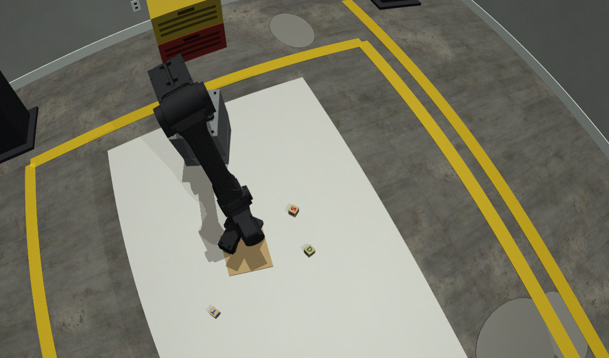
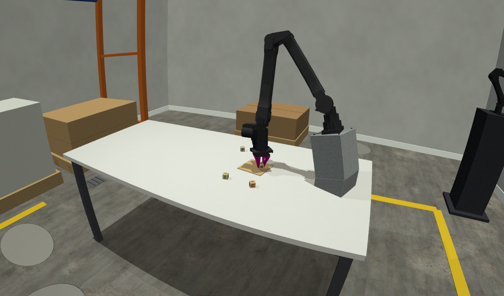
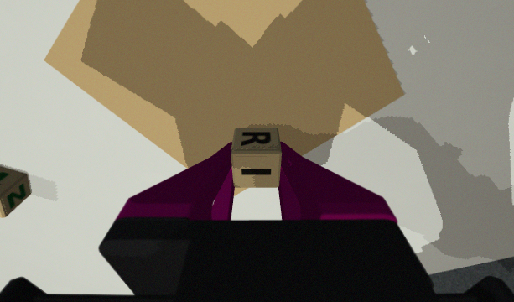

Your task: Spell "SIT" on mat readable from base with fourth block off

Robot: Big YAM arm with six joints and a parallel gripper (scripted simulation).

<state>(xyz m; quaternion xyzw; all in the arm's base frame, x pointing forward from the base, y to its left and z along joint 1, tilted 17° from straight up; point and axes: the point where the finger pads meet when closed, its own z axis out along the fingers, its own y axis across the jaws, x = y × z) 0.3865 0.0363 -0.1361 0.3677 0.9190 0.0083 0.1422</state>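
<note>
Now: the tan mat 4 cm ahead of my hand, 2 cm to the right of it and 2 cm below it. From my hand the other things lie so: S block: 4 cm behind, 17 cm to the left, 1 cm below; then I block: right at my hand; then D block: 11 cm ahead, 16 cm to the left, 1 cm below.
</note>
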